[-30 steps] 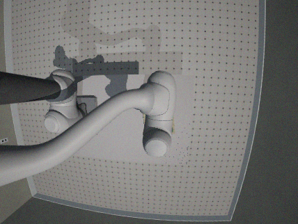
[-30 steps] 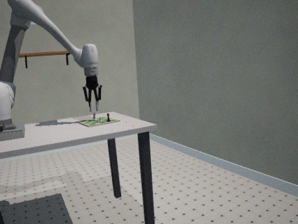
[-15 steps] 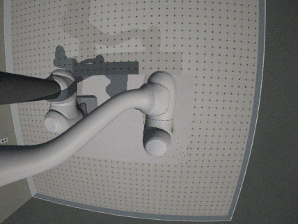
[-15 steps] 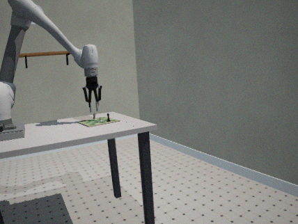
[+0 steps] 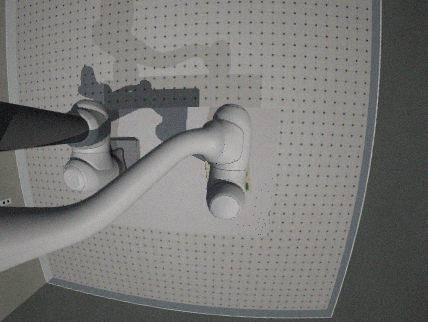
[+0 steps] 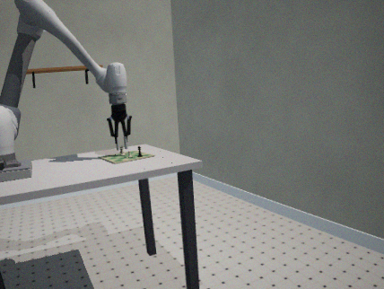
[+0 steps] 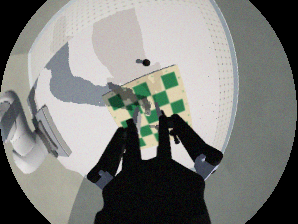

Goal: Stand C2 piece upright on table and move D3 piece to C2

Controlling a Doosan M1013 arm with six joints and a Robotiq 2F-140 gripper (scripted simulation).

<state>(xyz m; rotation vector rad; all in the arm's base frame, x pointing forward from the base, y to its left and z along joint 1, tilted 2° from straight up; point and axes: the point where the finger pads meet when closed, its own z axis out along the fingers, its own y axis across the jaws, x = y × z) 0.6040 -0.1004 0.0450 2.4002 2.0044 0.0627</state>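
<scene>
My gripper is now 4 cm above the pale piece. Also, from my hand: chessboard 7 cm below, 4 cm to the right.
</scene>
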